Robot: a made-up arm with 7 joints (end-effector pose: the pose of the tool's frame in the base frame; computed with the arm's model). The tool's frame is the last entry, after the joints. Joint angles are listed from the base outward.
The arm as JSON. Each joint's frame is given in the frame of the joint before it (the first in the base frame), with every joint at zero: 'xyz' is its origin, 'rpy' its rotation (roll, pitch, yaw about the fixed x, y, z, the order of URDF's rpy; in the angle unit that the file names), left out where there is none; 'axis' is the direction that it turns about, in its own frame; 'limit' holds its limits. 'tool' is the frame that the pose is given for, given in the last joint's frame.
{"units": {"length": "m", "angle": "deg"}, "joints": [
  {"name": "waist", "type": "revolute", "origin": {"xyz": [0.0, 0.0, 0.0]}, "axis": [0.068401, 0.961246, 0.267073], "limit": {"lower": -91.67, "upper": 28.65}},
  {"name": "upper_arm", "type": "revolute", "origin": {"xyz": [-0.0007, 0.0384, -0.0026]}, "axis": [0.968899, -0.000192, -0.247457], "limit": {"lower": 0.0, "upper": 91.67}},
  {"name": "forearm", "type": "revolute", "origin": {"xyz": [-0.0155, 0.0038, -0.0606]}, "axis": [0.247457, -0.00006, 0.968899], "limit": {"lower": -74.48, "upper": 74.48}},
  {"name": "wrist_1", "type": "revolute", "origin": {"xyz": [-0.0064, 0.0, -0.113]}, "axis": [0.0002, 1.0, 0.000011], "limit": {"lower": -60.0, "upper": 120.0}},
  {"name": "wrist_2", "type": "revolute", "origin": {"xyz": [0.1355, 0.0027, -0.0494]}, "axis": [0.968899, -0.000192, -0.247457], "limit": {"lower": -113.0, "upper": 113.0}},
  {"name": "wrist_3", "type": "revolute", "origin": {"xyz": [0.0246, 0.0, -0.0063]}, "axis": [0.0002, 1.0, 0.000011], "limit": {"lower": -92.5, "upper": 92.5}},
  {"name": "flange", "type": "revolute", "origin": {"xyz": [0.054, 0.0, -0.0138]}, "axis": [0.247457, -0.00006, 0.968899], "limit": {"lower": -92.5, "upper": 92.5}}
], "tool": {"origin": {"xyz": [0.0, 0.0, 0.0], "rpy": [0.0, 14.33, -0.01]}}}
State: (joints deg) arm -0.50 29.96 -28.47 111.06 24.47 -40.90 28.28
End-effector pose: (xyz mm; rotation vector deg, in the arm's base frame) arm -114.0 235.9 -306.1 65.14 77.08 -18.42
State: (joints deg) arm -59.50 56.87 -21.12 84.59 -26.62 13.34 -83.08
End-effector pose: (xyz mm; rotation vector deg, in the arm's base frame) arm 257.2 322.4 -129.7 -11.48 47.21 -35.99
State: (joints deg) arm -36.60 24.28 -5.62 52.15 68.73 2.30 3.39
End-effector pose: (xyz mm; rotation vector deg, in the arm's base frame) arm 284.4 136.8 -257.2 94.50 26.70 -13.60
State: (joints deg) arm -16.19 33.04 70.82 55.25 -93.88 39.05 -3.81
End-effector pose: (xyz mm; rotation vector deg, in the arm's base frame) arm 104.5 322.1 -236.6 -101.98 -14.99 38.54
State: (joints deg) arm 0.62 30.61 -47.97 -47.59 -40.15 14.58 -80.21
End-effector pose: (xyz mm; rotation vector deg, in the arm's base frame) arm 93.8 -70.2 -125.8 -39.78 -8.32 -140.32
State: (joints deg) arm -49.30 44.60 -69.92 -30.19 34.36 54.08 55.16
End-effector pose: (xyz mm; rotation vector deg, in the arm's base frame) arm 199.1 -59.9 -131.4 70.15 -51.92 15.07
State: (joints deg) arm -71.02 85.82 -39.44 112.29 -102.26 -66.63 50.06
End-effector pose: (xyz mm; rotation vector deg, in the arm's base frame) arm 51.3 382.8 60.4 0.68 -91.30 134.27
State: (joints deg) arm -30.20 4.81 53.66 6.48 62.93 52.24 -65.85
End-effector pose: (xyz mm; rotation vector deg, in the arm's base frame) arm 184.1 238.8 -183.6 -8.19 63.24 9.20
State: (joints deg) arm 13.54 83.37 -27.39 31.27 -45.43 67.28 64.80
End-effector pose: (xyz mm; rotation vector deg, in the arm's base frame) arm 26.9 346.7 -171.7 114.23 95.46 68.49
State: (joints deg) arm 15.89 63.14 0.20 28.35 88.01 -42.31 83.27
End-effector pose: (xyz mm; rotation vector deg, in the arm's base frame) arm 76.0 291.6 -228.7 93.99 -39.82 -33.20
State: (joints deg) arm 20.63 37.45 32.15 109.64 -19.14 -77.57 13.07
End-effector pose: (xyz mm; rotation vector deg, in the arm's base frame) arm -190.0 262.9 -207.8 49.60 41.30 67.03
